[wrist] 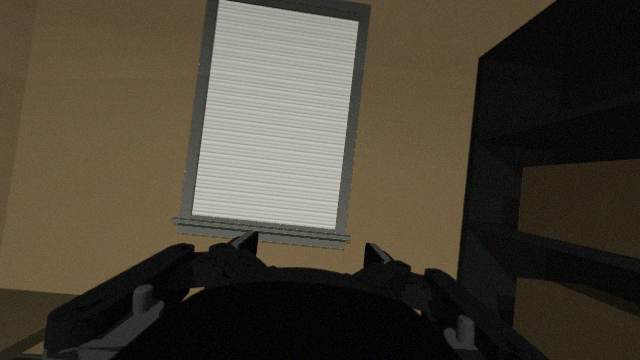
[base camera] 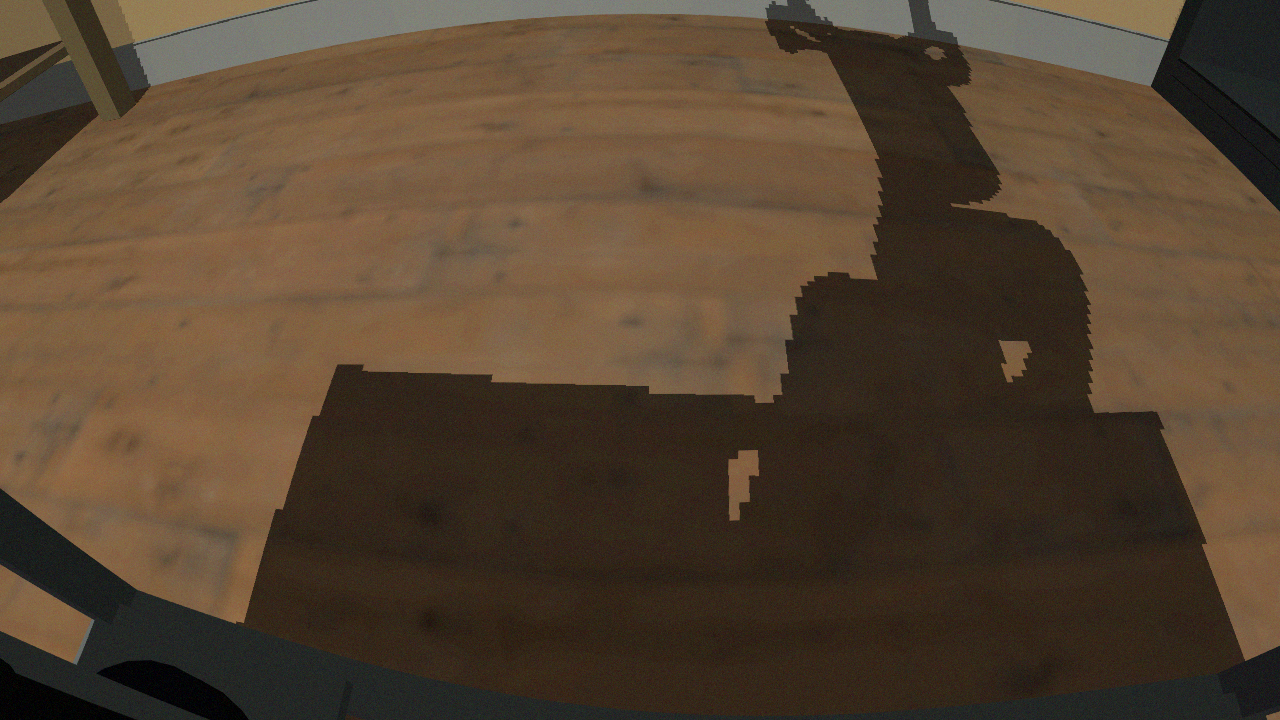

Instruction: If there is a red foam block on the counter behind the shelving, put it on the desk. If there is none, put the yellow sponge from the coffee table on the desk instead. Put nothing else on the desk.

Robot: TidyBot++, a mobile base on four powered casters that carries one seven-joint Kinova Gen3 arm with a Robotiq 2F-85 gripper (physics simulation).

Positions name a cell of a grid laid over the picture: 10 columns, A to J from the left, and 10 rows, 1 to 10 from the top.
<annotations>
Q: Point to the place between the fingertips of the gripper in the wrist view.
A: At E7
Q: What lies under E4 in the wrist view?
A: A window with white blinds.
</annotations>
